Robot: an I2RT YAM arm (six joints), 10 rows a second.
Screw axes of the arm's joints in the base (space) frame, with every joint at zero. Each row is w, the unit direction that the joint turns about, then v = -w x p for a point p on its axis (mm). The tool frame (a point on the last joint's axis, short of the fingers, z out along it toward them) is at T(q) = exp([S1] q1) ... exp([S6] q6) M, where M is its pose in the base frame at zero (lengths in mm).
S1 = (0, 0, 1, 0, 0, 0)
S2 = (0, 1, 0, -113.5, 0, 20)
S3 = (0, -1, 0, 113.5, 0, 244)
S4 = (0, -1, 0, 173.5, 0, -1)
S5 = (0, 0, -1, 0, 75, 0)
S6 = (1, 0, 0, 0, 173.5, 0)
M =
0 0 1 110.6
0 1 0 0
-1 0 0 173.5
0 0 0 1
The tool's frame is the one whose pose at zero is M.
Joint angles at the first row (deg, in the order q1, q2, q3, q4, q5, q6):
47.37 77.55 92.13 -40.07 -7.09 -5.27
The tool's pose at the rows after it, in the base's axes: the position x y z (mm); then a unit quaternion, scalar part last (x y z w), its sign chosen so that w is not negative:
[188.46 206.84 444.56 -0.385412 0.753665 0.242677 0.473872]
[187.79 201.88 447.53 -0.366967 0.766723 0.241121 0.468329]
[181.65 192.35 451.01 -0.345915 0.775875 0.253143 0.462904]
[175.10 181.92 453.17 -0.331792 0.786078 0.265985 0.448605]
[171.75 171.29 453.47 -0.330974 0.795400 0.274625 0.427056]
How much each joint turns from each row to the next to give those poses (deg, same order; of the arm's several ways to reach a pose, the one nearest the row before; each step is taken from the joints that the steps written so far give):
-0.55 -0.61 -0.13 -0.83 0.44 2.09
-0.50 -0.22 0.94 -1.89 0.83 1.94
-0.51 -1.80 -0.40 -1.32 -0.36 2.82
-0.78 -1.71 -0.14 -2.47 -1.40 2.29
-1.63 -1.00 0.39 -3.51 -2.84 0.44

